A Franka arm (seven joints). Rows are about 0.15 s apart.
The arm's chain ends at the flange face. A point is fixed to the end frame.
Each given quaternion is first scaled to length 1.
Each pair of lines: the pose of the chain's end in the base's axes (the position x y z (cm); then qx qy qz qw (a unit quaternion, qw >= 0)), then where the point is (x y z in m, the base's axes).
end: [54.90, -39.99, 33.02, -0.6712, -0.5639, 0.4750, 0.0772]
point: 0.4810 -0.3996 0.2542
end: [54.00, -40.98, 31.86, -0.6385, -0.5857, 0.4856, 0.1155]
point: 0.4657 -0.4070 0.2487
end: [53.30, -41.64, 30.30, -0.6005, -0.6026, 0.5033, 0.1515]
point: 0.4521 -0.4130 0.2409
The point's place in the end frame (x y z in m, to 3 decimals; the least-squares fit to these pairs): 0.048 0.002 0.090
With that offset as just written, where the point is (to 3 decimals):
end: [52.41, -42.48, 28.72, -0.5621, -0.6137, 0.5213, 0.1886]
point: 0.437 -0.421 0.234
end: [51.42, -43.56, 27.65, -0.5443, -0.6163, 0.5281, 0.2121]
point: 0.425 -0.431 0.228
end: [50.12, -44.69, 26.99, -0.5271, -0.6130, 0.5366, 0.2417]
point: 0.409 -0.440 0.227
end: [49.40, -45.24, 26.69, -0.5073, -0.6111, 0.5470, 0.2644]
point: 0.399 -0.445 0.230
